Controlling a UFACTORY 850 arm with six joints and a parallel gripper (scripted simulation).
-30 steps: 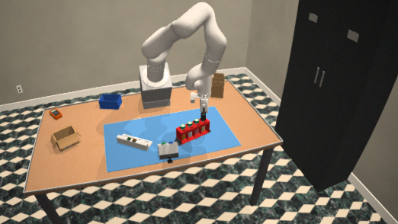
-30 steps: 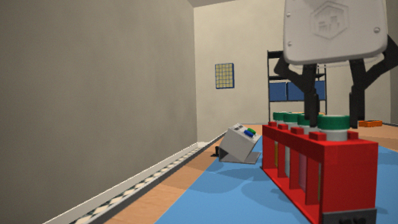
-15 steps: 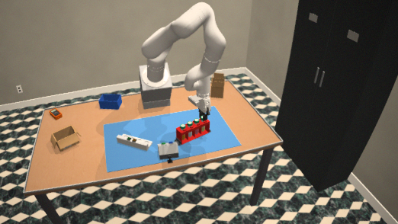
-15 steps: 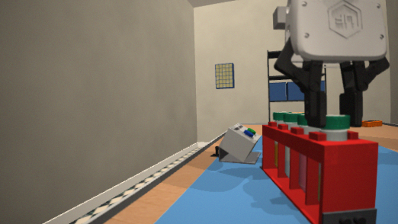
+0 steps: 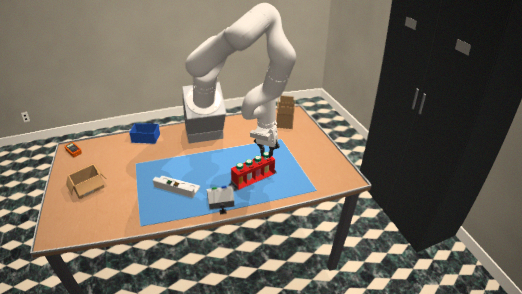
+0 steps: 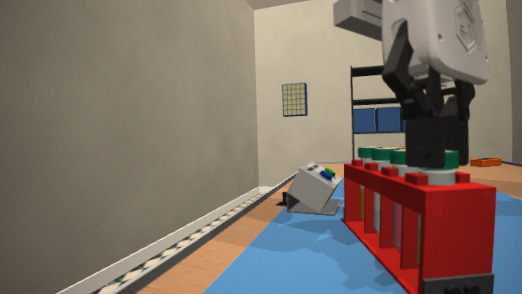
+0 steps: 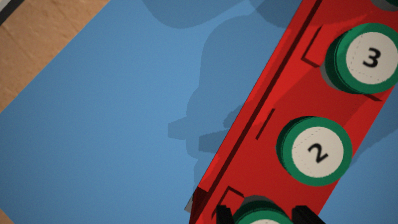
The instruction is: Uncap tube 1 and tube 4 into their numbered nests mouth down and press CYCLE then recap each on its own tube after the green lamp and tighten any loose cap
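Now: the green cap 10 mm below my hand. From my hand the other things lie so: key housing 160 mm ahead, 250 mm to the right, 80 mm below; blue cycle key 140 mm ahead, 230 mm to the right, 60 mm below; tube cap 60 mm ahead, 140 mm to the right, 20 mm below.
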